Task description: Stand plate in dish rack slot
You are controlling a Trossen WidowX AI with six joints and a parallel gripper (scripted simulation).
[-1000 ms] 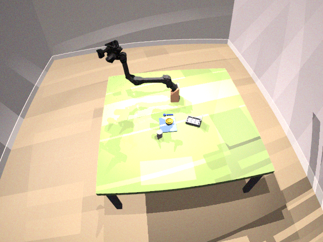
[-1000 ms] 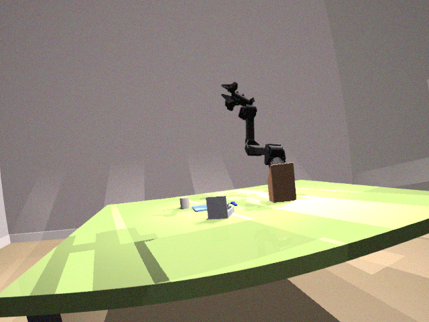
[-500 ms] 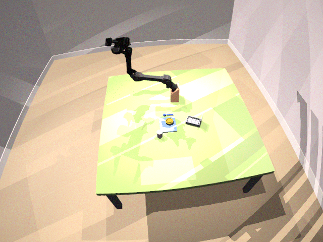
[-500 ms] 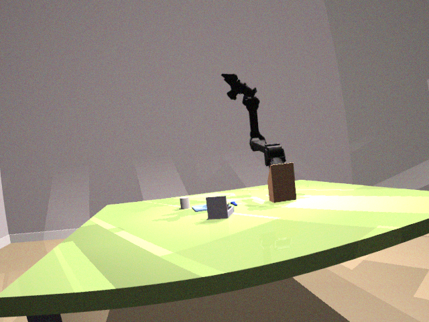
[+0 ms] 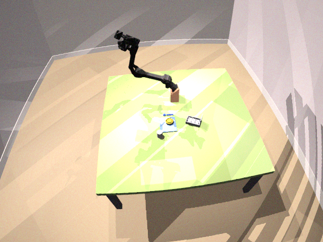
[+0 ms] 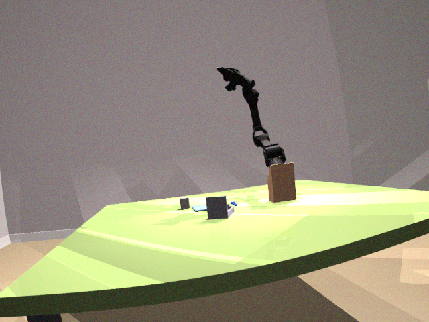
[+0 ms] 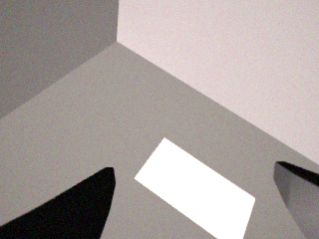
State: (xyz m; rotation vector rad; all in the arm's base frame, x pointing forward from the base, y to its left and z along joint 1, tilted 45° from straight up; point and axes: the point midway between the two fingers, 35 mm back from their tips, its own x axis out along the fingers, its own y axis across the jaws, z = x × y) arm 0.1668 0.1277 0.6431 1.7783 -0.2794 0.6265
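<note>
Right now the yellow plate is 170 mm ahead of my gripper tip, 280 mm to the left of it and 690 mm below it. The rest, counted from my gripper tip: blue spoon (80 mm ahead, 270 mm to the left, 710 mm below); cup (290 mm ahead, 190 mm to the left, 690 mm below); light blue mat (190 mm ahead, 260 mm to the left, 710 mm below).
</note>
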